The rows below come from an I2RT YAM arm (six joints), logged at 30 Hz.
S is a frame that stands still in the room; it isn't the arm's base.
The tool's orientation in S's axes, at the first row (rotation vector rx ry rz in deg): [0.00, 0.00, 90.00]
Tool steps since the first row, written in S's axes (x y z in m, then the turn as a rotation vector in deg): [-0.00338, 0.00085, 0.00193, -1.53, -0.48, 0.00]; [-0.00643, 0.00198, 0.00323, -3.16, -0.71, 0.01]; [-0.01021, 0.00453, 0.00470, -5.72, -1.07, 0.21]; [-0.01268, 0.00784, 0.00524, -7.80, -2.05, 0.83]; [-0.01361, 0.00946, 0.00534, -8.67, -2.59, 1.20]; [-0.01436, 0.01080, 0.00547, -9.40, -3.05, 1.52]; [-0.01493, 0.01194, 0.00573, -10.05, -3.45, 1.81]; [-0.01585, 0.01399, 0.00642, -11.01, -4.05, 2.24]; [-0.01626, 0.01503, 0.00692, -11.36, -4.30, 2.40]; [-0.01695, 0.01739, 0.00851, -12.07, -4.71, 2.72]
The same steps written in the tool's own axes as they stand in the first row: [0.00085, 0.00338, 0.00193, -0.48, 1.53, 0.00]; [0.00198, 0.00643, 0.00323, -0.71, 3.16, 0.01]; [0.00453, 0.01021, 0.00470, -1.07, 5.72, 0.21]; [0.00784, 0.01268, 0.00524, -2.05, 7.80, 0.83]; [0.00946, 0.01361, 0.00534, -2.59, 8.67, 1.20]; [0.01080, 0.01436, 0.00547, -3.05, 9.40, 1.52]; [0.01194, 0.01493, 0.00573, -3.45, 10.05, 1.81]; [0.01399, 0.01585, 0.00642, -4.05, 11.01, 2.24]; [0.01503, 0.01626, 0.00692, -4.30, 11.36, 2.40]; [0.01739, 0.01695, 0.00851, -4.71, 12.07, 2.72]
